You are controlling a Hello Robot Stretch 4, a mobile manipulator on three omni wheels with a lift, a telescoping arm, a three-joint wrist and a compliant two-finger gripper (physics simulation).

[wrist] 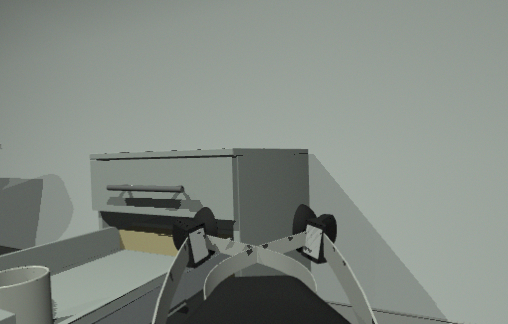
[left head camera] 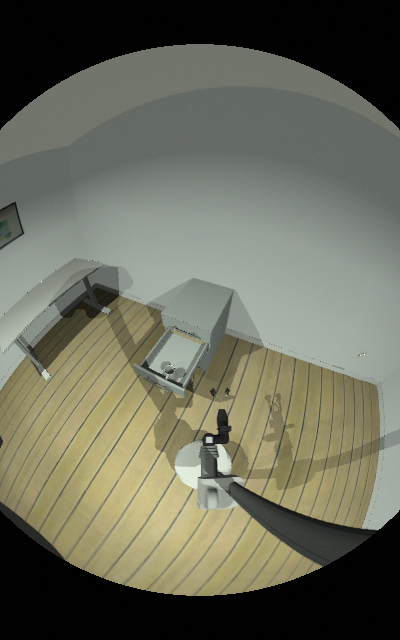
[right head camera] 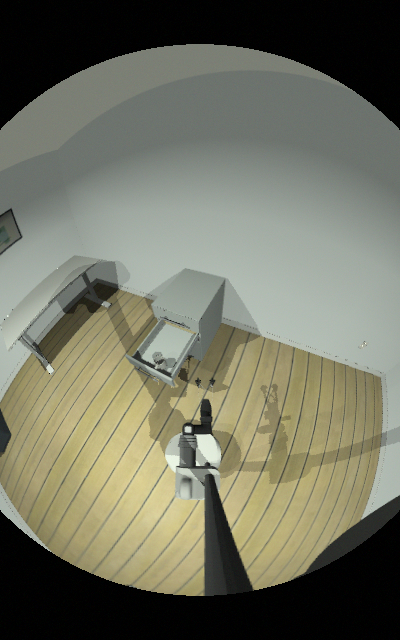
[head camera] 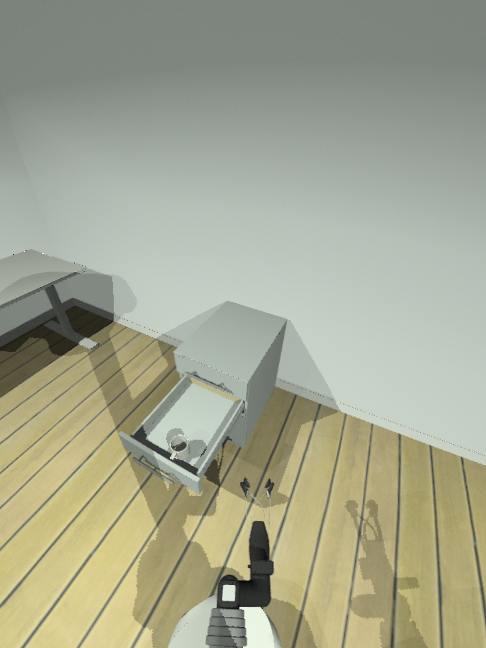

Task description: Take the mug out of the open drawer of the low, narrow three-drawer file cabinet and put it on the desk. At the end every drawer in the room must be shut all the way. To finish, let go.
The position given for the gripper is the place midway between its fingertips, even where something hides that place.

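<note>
The gripper [head camera: 257,478] [wrist: 254,225]. A drawer [head camera: 203,414]. Another drawer [head camera: 231,386].
</note>
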